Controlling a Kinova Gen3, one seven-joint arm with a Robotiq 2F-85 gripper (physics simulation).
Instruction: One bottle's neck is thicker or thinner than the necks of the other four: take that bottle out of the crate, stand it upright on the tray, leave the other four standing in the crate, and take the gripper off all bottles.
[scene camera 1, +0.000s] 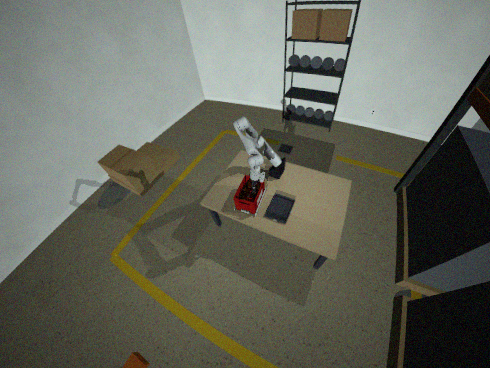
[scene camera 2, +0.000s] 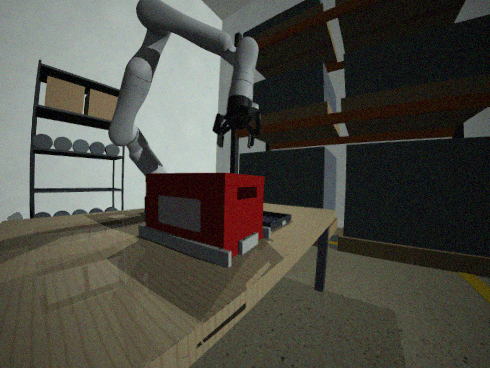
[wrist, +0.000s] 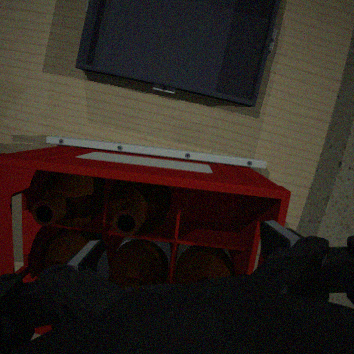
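Pixels of known places: gripper, between the fingertips: (scene camera 1: 254, 188) (scene camera 2: 234, 147) (wrist: 183, 247); arm's base, origin of its link: (scene camera 1: 278, 164).
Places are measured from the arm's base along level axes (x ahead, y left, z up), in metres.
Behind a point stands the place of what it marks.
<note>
The red crate (scene camera 1: 246, 204) @(x 0.539, y -0.076, z -0.015 m) (scene camera 2: 240, 220) @(x 0.549, y -0.124, z -0.060 m) (wrist: 240, 183) @(x 0.494, y -0.005, z 0.033 m) stands on the table and has compartments. In the wrist view, two brown bottles, one at the left (wrist: 45, 212) @(x 0.324, y -0.076, z 0.030 m) and one in the middle (wrist: 125, 223) @(x 0.402, y -0.067, z 0.030 m), stand in its row nearer the tray; that row's right compartment is empty. Three more brown bottles, left (wrist: 64, 247) @(x 0.331, y -0.132, z -0.014 m), middle (wrist: 140, 262) @(x 0.421, y -0.128, z -0.015 m) and right (wrist: 202, 264) @(x 0.490, y -0.113, z -0.017 m), stand in the other row, partly hidden by the gripper. I cannot tell which neck differs. The dark tray (scene camera 1: 280, 207) @(x 0.384, y 0.175, z -0.129 m) (scene camera 2: 276, 220) @(x 0.518, y 0.127, z -0.108 m) (wrist: 170, 45) @(x 0.388, y 0.139, z -0.128 m) is empty beside the crate. My gripper (scene camera 2: 235, 143) @(x 0.451, y -0.033, z 0.126 m) (wrist: 183, 247) @(x 0.451, y -0.033, z 0.126 m) is open and empty above the crate.
Pale rails (scene camera 2: 185, 245) @(x 0.464, y -0.207, z -0.116 m) (wrist: 155, 152) @(x 0.403, y -0.011, z -0.103 m) lie along the crate's foot on the wooden table (scene camera 1: 320, 200) @(x 0.167, y 0.484, z -0.133 m) (scene camera 2: 75, 285) @(x 0.451, y -0.395, z -0.133 m). The tray has low raised walls. A shelf rack (scene camera 1: 317, 71) stands by the far wall, and cardboard boxes (scene camera 1: 125, 167) are at the left.
</note>
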